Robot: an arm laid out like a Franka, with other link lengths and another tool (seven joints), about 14 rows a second.
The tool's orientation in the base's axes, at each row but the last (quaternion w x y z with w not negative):
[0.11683 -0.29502 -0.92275 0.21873]
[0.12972 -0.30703 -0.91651 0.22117]
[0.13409 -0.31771 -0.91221 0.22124]
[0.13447 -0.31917 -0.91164 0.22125]
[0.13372 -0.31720 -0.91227 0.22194]
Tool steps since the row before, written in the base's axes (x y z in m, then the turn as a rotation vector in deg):
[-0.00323 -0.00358 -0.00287 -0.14 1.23 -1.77]
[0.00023 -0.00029 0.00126 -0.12 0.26 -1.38]
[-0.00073 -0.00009 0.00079 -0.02 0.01 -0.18]
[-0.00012 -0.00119 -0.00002 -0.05 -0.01 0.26]
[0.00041 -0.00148 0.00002 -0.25 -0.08 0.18]
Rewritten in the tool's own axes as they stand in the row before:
[0.00020 -0.00285 0.00483 0.69 1.67 1.19]
[-0.00023 -0.00070 -0.00109 0.11 0.79 1.16]
[0.00058 -0.00083 -0.00037 0.00 0.08 0.16]
[-0.00067 -0.00088 0.00044 0.06 -0.16 -0.20]
[-0.00126 -0.00083 0.00030 0.16 -0.27 -0.03]

